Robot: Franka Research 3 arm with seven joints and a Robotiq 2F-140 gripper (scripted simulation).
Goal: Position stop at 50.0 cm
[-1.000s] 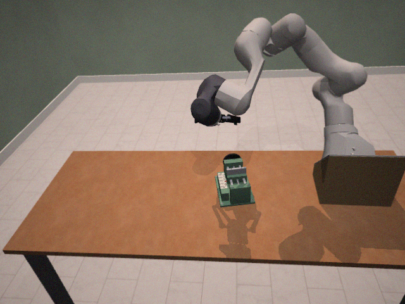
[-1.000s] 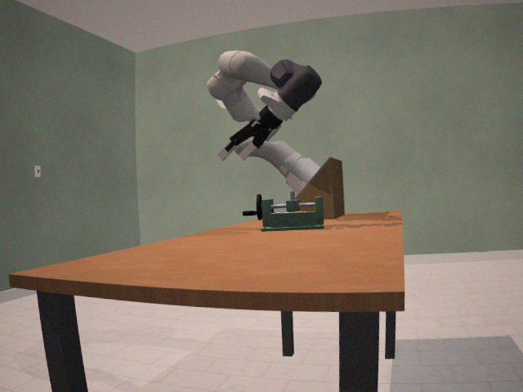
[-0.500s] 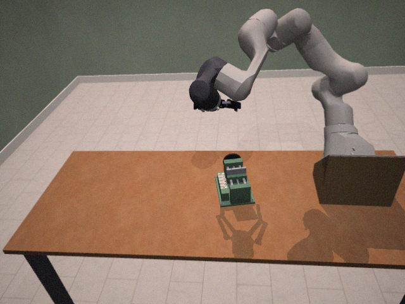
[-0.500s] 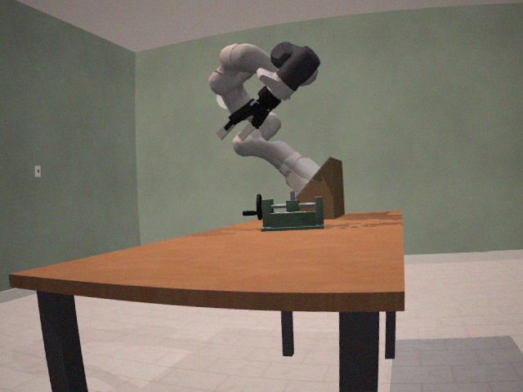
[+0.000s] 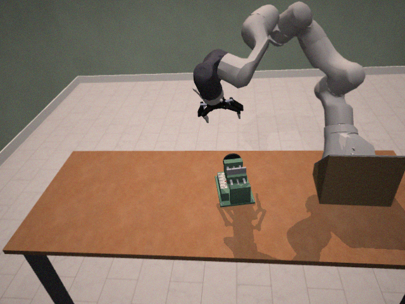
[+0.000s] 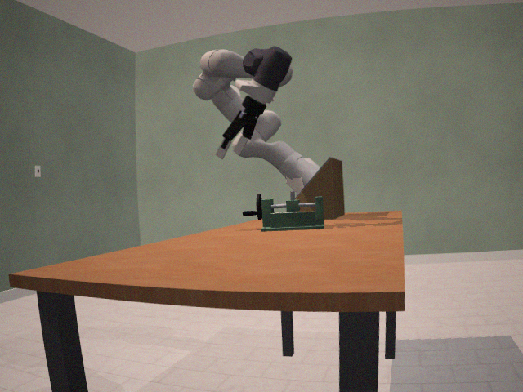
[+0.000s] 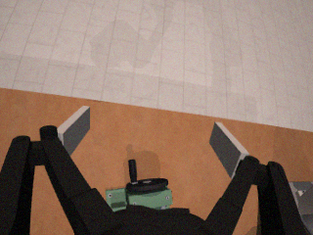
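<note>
Right now my hand is 10 mm past the black handwheel, 70 mm to the right of it and 200 mm above it. Round my hand: sliding stop block: 30 mm behind, 200 mm to the left, 170 mm below.
</note>
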